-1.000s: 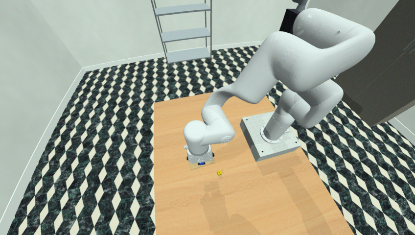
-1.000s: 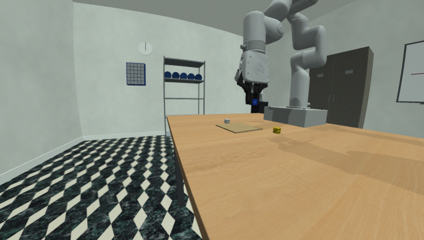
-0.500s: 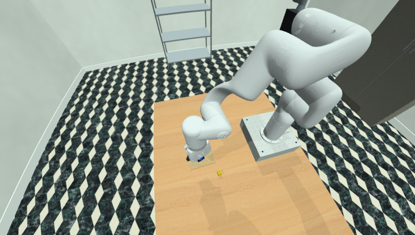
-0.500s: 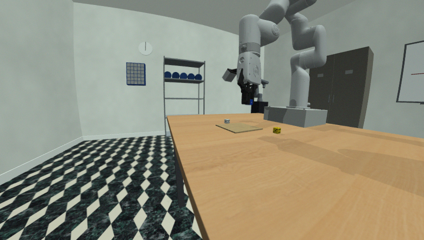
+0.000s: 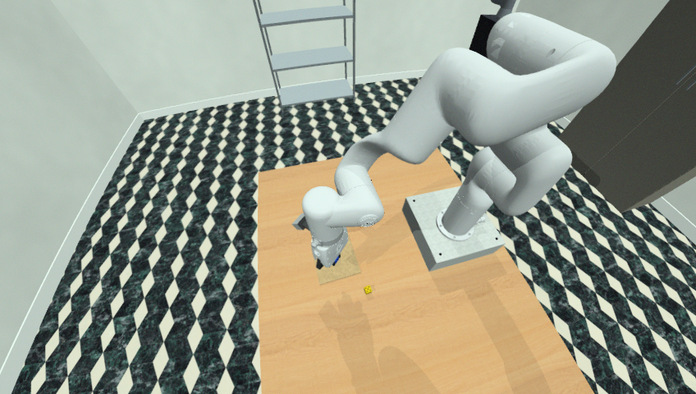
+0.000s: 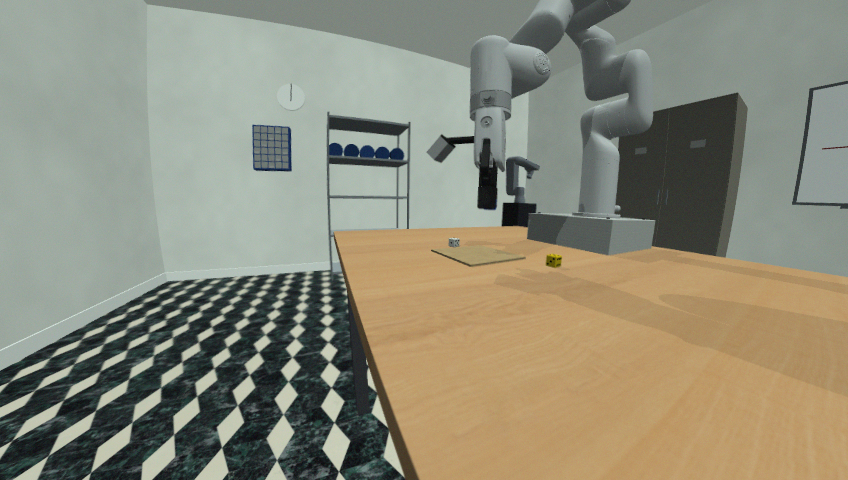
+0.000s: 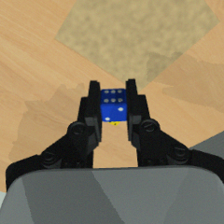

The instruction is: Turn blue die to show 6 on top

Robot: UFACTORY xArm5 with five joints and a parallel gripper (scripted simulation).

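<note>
My hand is 40 mm to the left of the tan mat and 120 mm above it. The rest, counted from my hand: yellow die 90 mm behind, 90 mm to the left, 110 mm below; blue die 10 mm below; white die 130 mm to the right, 110 mm below.
</note>
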